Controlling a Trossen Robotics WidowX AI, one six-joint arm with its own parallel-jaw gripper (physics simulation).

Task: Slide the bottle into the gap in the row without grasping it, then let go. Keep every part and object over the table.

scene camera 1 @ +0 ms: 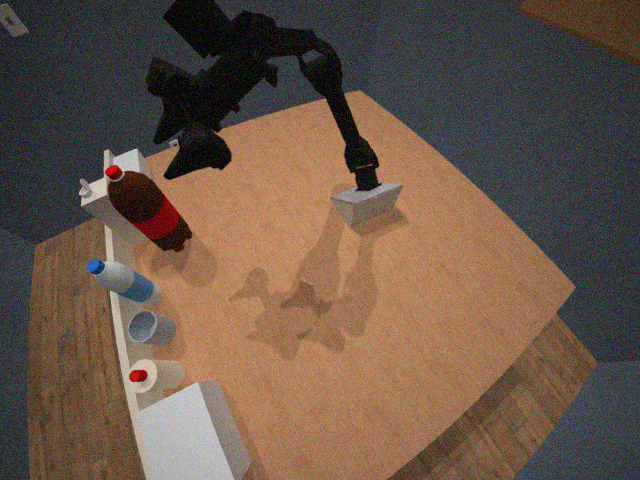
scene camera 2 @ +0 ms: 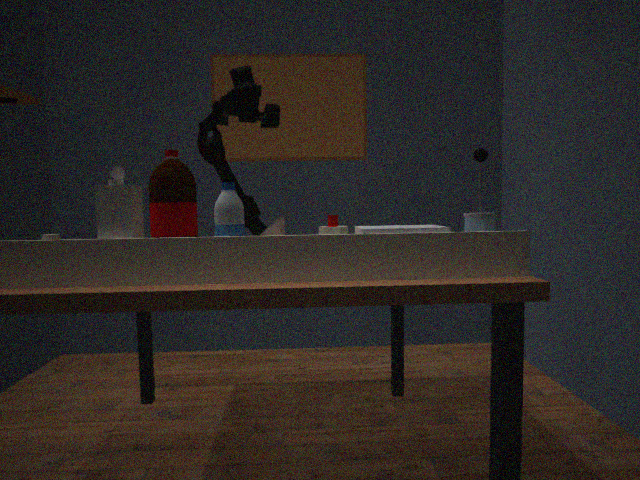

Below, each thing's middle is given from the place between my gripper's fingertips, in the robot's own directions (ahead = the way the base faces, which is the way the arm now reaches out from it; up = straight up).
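My gripper is 180 mm to the left of the large dark brown bottle [scene camera 1: 135, 196], 110 mm short of it and 230 mm above it. Counted from my gripper, the blue-capped white bottle [scene camera 1: 114, 276] is 240 mm ahead, 40 mm to the right and 270 mm below. The grey cup [scene camera 1: 147, 327] is far ahead of my gripper, slightly to the left of it and far below it. As for the white carton [scene camera 1: 94, 197], it is 210 mm ahead of my gripper, 280 mm to the right of it and 250 mm below it.
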